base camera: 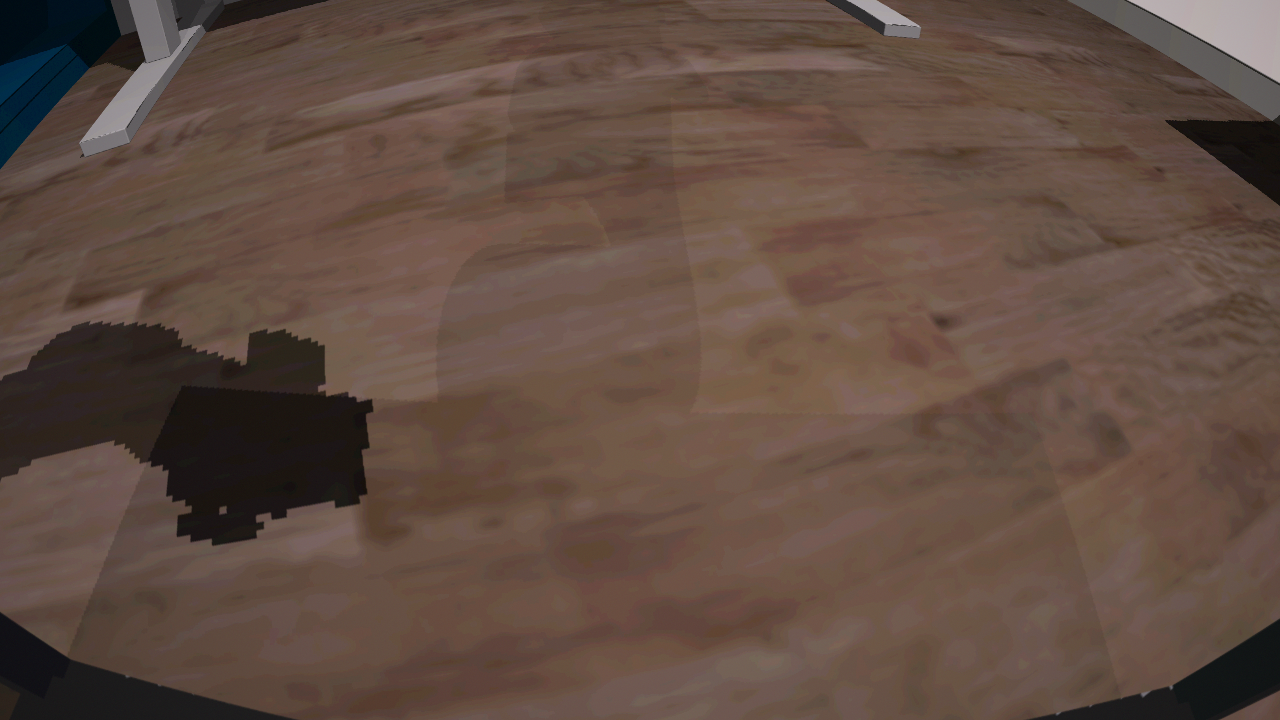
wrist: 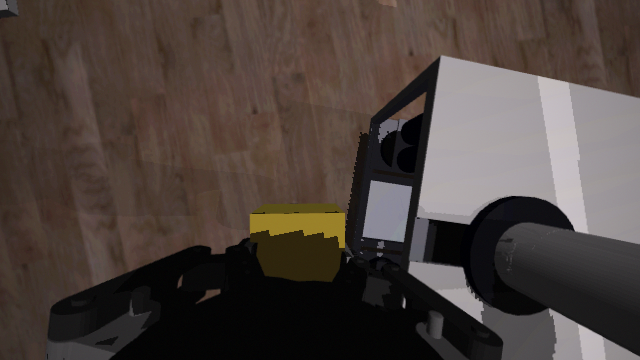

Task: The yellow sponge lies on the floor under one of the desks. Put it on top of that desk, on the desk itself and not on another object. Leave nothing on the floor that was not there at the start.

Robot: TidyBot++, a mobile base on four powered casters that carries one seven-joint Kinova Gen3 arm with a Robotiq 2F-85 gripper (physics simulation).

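Pixels of known places: gripper, fingertip midpoint: (wrist: 299, 249); arm's base, origin of the base link: (wrist: 526, 256).
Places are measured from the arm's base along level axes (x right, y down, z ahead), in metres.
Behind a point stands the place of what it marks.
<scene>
The yellow sponge (wrist: 298, 224) {y -0.113, x 0.029, z 0.306 m} is held between the fingers in the wrist view, high above the wooden floor. My gripper (wrist: 299, 249) {y -0.085, x 0.003, z 0.302 m} is shut on it, one finger at each side, with the sponge's far end sticking out beyond the fingertips. Neither the gripper nor the sponge shows in the base camera view, where a dark shadow of the arm and gripper lies on the floor at the left. White desk feet (base camera: 143, 94) {y 0.371, x -0.758, z 0.954 m} (base camera: 881, 16) {y 0.371, x 0.404, z 1.238 m} stand on the floor at the top of the base camera view. No desk top shows in either view.
My own base (wrist: 490, 115) {y 0.014, x 0.183, z 0.068 m}, with a pale top and a dark open frame, is at the right of the wrist view, beside the sponge. A grey arm tube (wrist: 575, 275) {y -0.079, x 0.008, z 0.045 m} crosses there. A blue object (base camera: 44, 80) {y 0.344, x -1.067, z 1.047 m} is at the base camera's upper left, a white wall (base camera: 1226, 31) {y 0.259, x 1.489, z 1.541 m} at its upper right.
</scene>
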